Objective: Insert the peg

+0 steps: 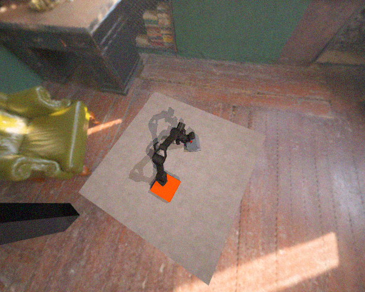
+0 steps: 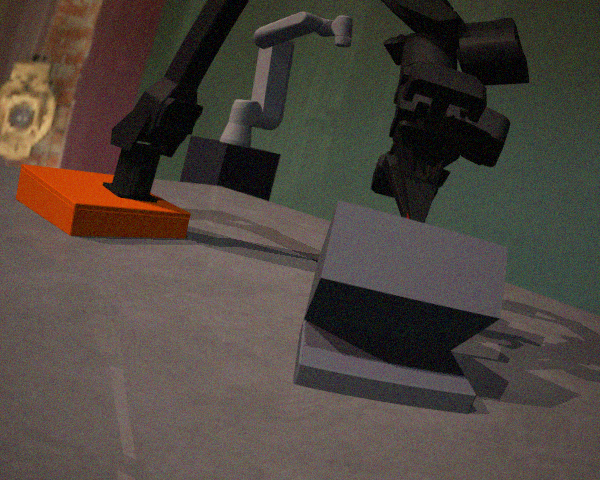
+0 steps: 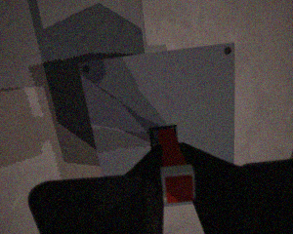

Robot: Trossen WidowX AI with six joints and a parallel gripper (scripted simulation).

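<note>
The grey sloped panel lies 2 cm ahead of my gripper tip, 2 cm to the right of it and 4 cm below it. Also, from my gripper tip: red square peg: 1 cm behind, 1 cm to the left, 1 cm above; then grey foot: 3 cm ahead, 3 cm to the right, 10 cm below.
</note>
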